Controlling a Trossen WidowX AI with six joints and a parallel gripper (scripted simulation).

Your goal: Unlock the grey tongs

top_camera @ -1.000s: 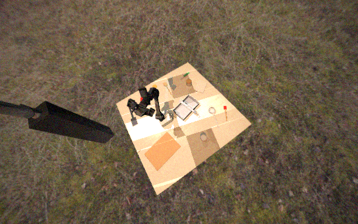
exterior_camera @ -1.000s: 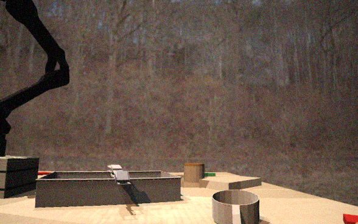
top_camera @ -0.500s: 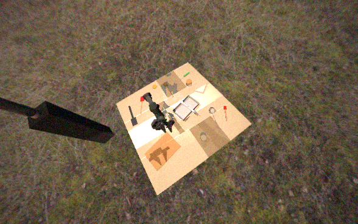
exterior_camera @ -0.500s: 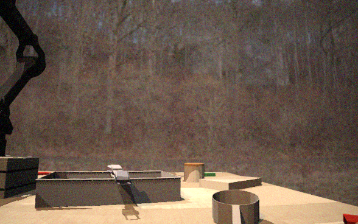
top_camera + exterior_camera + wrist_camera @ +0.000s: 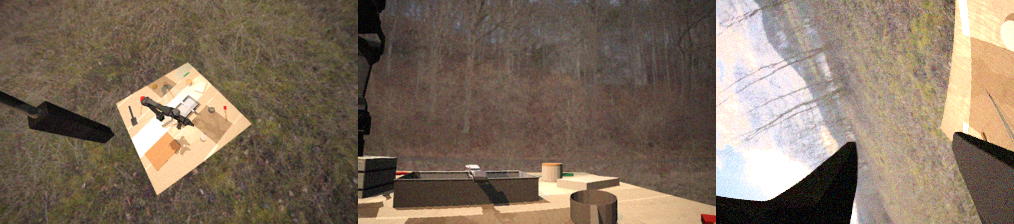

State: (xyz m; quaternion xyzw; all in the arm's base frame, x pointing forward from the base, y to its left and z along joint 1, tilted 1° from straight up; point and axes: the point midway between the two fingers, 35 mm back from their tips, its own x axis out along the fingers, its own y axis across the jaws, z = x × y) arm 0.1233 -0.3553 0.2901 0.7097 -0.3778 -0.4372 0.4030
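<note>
My gripper tip is now 340 mm above the roasting tin, 300 mm to the right of it and 190 mm short of it. From my gripper tip the other things lie so: jar: 550 mm to the left, 500 mm ahead, 340 mm below.
</note>
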